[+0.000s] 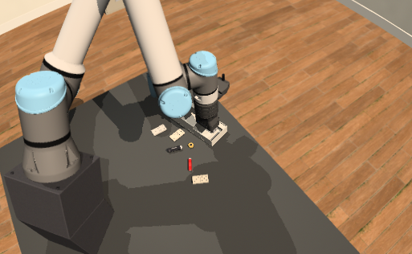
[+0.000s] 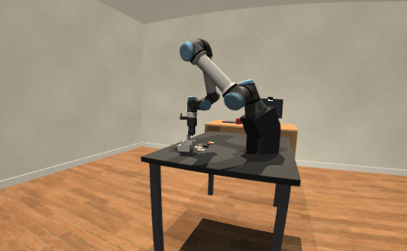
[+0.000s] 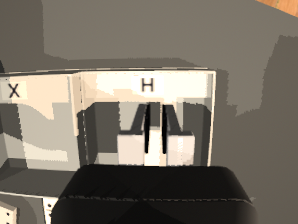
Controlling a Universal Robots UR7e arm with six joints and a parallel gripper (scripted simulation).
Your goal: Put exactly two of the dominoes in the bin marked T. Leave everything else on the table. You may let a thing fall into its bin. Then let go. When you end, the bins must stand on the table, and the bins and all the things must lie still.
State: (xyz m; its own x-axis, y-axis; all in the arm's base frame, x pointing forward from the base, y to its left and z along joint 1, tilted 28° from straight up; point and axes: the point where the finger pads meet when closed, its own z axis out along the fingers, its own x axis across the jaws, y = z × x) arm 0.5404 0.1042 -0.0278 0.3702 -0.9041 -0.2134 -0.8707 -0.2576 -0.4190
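Right now the yellow nut is 90 mm behind my hand, 30 mm below it and 20 mm to the right of it. Also, from my hand: black cylinder (150 mm behind, 30 mm below, 10 mm to the right); red cylinder (130 mm behind, 90 mm to the right, 30 mm below).
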